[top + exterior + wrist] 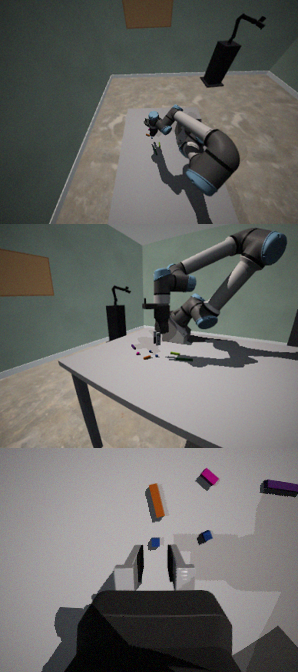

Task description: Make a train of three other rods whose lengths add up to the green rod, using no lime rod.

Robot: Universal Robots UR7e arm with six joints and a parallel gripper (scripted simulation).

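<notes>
My hand is 80 mm above the orange rod, 40 mm to the left of it and 40 mm short of it. Round my hand: lime rod 80 mm to the left, 80 mm below, 70 mm behind; magenta rod 100 mm to the right, 80 mm below, 20 mm ahead; green rod 140 mm to the left, 80 mm below, 20 mm behind.
</notes>
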